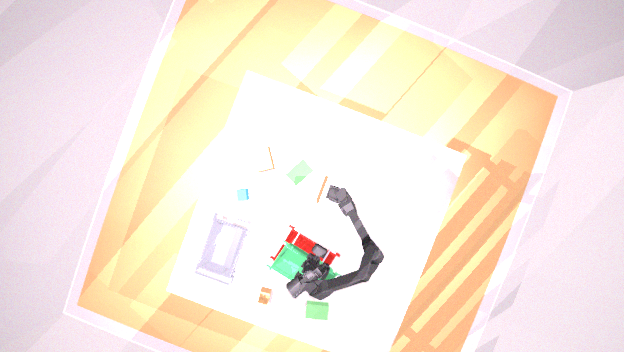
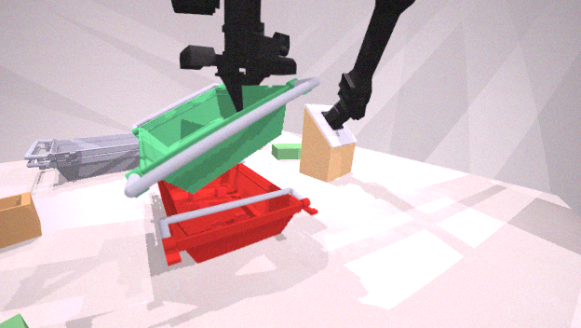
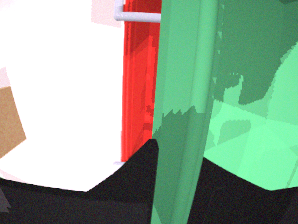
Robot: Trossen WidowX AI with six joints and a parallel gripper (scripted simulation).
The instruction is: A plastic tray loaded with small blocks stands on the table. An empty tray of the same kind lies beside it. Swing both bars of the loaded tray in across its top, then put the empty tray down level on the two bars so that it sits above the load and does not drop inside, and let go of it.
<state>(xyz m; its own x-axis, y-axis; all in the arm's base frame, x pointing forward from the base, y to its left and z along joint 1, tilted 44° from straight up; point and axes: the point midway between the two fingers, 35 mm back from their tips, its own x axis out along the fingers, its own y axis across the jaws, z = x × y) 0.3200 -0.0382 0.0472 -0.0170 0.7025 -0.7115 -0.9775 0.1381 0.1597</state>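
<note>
Now: the green tray 80 mm ahead of my gripper tip, 20 mm to the right of it and 10 mm below it. Also, from my gripper tip: brown box (340 mm ahead, 140 mm to the right, 160 mm below); blue cube (140 mm behind, 440 mm to the right, 150 mm below).
</note>
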